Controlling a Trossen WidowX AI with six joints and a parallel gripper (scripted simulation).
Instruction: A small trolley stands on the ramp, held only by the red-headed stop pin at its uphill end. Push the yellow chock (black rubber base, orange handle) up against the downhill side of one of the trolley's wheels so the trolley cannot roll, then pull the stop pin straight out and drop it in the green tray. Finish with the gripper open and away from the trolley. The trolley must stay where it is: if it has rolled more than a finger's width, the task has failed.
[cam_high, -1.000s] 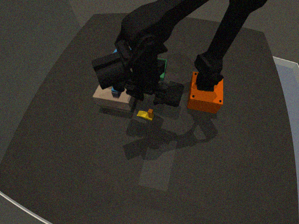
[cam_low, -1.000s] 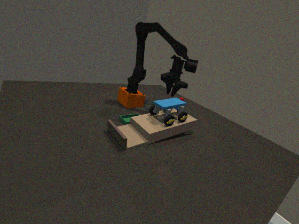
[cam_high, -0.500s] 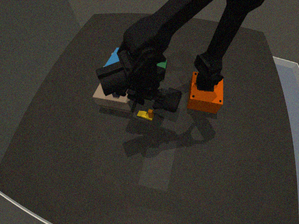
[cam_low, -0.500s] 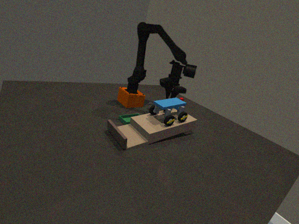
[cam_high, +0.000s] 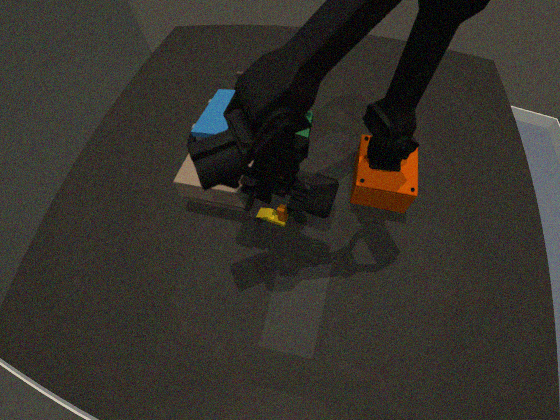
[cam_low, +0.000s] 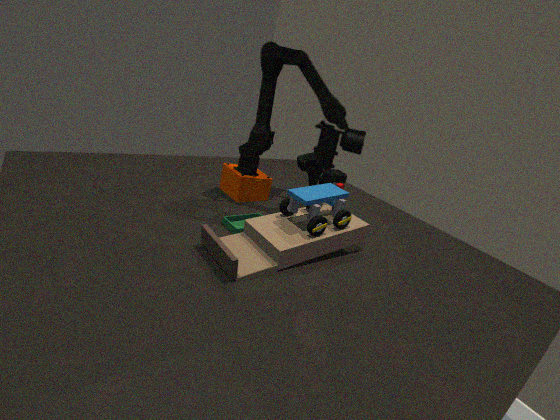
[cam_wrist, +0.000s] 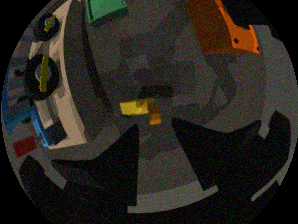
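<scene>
Right now the yellow chock is 60 mm below my gripper tip, 20 mm ahead of it and 10 mm to the right of it. Also, from my gripper tip: red-headed stop pin: 130 mm ahead, 50 mm to the right, 50 mm above; then trolley: 150 mm to the right, 140 mm ahead, 30 mm above; then raised lip: 410 mm to the right, 130 mm ahead, 50 mm below.
</scene>
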